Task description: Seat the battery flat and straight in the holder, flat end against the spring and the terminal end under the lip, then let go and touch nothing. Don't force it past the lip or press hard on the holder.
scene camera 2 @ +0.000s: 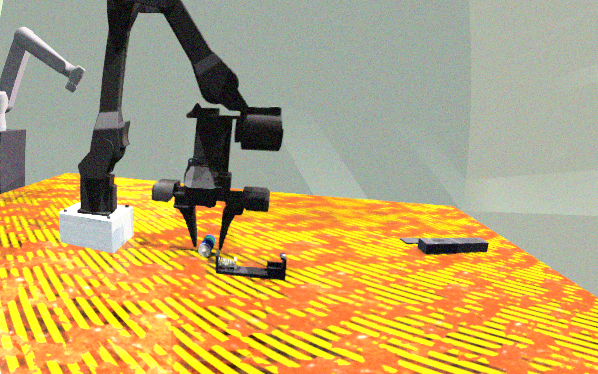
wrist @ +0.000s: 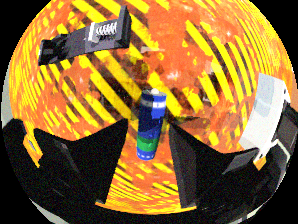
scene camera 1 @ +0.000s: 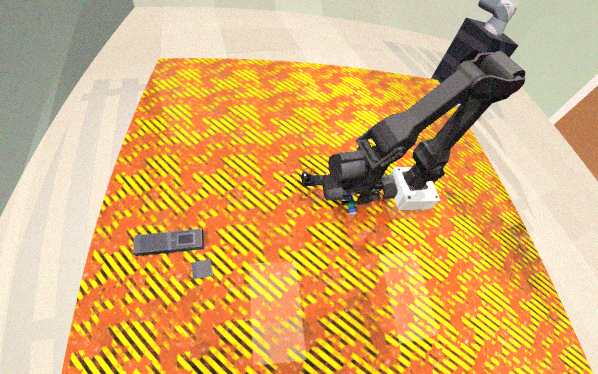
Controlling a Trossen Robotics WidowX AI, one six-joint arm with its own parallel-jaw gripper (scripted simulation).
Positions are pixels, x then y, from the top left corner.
Labels:
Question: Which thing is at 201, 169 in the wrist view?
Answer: My gripper.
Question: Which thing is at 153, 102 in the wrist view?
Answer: A battery.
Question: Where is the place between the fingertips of my gripper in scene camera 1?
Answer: At 349, 203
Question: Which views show my gripper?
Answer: Scene camera 2, the wrist view and scene camera 1: all of them.

